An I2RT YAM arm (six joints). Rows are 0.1 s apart.
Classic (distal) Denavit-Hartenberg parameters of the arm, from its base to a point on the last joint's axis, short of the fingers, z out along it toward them. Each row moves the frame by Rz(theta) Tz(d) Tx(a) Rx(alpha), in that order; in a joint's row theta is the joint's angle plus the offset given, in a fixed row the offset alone. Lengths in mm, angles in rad.
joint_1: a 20; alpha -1.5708; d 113.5; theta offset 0
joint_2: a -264; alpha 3.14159; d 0; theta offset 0
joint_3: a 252.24; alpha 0; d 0; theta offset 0.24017
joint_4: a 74; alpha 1.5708; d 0; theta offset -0.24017
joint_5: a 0; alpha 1.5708; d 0; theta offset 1.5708
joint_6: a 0; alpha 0; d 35.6; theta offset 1.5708
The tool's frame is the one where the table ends.
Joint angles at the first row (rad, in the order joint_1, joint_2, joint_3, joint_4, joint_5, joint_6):
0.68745, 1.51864, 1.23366, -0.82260, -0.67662, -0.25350
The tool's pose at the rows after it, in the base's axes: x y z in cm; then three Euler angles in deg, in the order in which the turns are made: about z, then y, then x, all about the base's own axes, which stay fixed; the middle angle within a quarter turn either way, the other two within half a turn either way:
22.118 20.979 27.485 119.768 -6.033 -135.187
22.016 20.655 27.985 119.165 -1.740 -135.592
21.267 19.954 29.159 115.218 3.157 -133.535
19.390 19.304 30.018 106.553 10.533 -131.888
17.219 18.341 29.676 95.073 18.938 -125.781
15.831 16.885 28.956 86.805 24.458 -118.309
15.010 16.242 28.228 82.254 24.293 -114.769
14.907 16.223 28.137 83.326 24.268 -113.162
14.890 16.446 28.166 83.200 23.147 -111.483
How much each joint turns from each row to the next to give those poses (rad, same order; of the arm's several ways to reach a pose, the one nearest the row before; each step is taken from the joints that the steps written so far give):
0.00043, -0.00383, -0.00404, 0.01309, 0.02278, 0.01087
-0.00044, -0.03282, -0.01722, 0.04038, 0.05963, 0.02237
0.00217, -0.07403, -0.03749, 0.06288, 0.04336, -0.01301
0.03826, -0.11345, -0.08203, 0.09668, 0.11208, -0.06096
0.04318, -0.14615, -0.16321, 0.20387, 0.10865, -0.07647
0.00289, -0.12567, -0.14948, 0.18123, 0.04242, -0.04657
0.00215, -0.05705, -0.07492, 0.07264, -0.01956, -0.03700
0.00163, -0.00833, -0.01717, 0.03448, -0.00668, 0.03869
0.00430, 0.00446, -0.00611, 0.03235, -0.02240, 0.01804

